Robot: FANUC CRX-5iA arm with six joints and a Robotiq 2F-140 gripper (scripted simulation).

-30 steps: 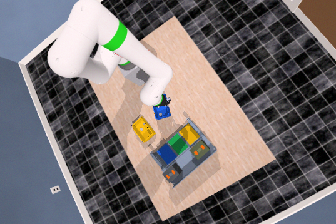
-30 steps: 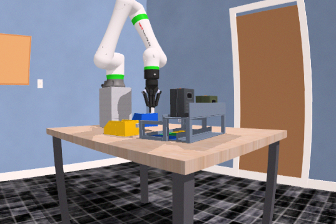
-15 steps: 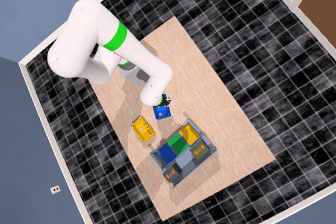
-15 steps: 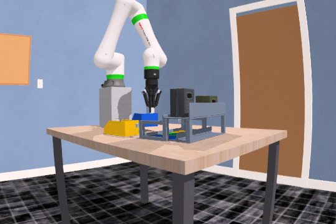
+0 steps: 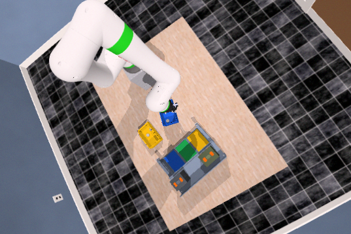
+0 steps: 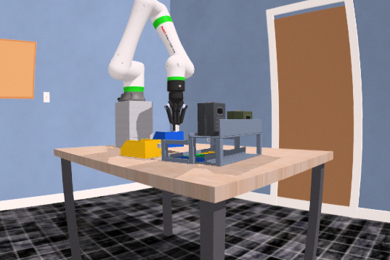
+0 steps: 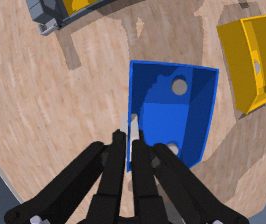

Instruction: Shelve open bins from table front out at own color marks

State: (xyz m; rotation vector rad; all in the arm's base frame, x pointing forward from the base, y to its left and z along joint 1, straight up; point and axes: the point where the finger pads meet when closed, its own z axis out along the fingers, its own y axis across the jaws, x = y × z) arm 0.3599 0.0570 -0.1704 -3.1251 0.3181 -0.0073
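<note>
Right now my hand is 5 cm to the left of the blue bin, 4 cm above it and 1 cm past it. Round my hand: yellow bin: 25 cm to the right, 7 cm below, 6 cm ahead; then dark box: 42 cm ahead, 15 cm to the right, 6 cm above.
</note>
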